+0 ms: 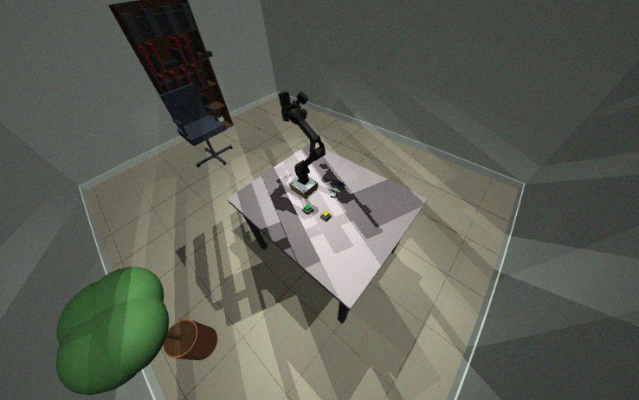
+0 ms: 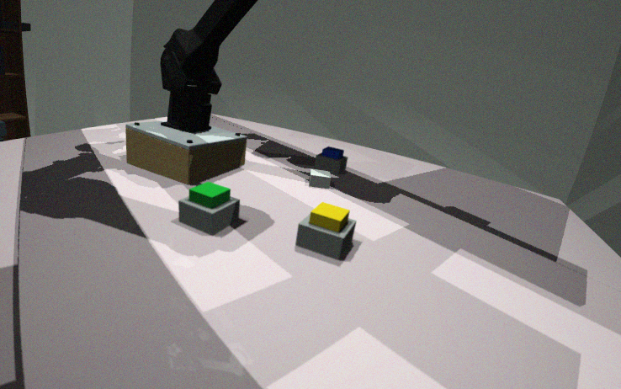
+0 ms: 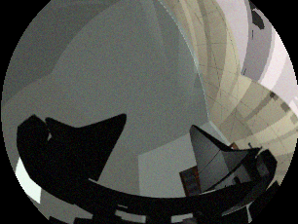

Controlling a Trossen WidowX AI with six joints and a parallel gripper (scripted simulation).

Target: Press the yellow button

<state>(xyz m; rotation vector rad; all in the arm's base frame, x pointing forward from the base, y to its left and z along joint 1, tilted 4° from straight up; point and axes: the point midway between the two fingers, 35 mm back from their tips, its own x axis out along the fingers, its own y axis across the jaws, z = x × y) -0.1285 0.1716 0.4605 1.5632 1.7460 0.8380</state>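
Now: gripper tip 49 cm above the yellow button, 39 cm short of it and 38 cm to the left of it. The rest, counted from my gripper tip: green button (49 cm below, 40 cm to the right, 26 cm ahead); then small white block (51 cm below, 34 cm ahead, 19 cm to the right); then blue button (49 cm below, 34 cm ahead, 9 cm to the right).
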